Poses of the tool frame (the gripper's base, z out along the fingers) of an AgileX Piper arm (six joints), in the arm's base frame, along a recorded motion.
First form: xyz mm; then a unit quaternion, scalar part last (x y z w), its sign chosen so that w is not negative.
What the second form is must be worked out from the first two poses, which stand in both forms.
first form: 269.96 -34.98 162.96 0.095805 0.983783 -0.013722 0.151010
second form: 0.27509 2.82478 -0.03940 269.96 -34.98 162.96
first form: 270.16 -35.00 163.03 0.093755 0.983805 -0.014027 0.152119
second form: 0.26904 2.82309 -0.04025 270.16 -35.00 163.03
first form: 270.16 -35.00 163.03 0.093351 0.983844 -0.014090 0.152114
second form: 0.26788 2.82321 -0.04043 270.16 -35.00 163.03
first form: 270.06 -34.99 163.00 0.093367 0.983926 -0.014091 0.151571
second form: 0.26800 2.82430 -0.04045 270.06 -34.99 163.00
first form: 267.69 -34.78 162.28 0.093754 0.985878 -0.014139 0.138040
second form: 0.27117 2.85147 -0.04089 267.69 -34.78 162.28
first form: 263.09 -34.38 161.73 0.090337 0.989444 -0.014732 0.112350
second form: 0.26514 2.90402 -0.04324 263.09 -34.38 161.73
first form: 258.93 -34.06 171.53 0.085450 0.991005 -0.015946 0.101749
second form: 0.25234 2.92651 -0.04709 258.93 -34.06 171.53
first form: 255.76 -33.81 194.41 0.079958 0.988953 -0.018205 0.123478
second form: 0.23318 2.88411 -0.05309 255.76 -33.81 194.41
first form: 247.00 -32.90 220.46 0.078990 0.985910 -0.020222 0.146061
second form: 0.22744 2.83873 -0.05823 247.00 -32.90 220.46
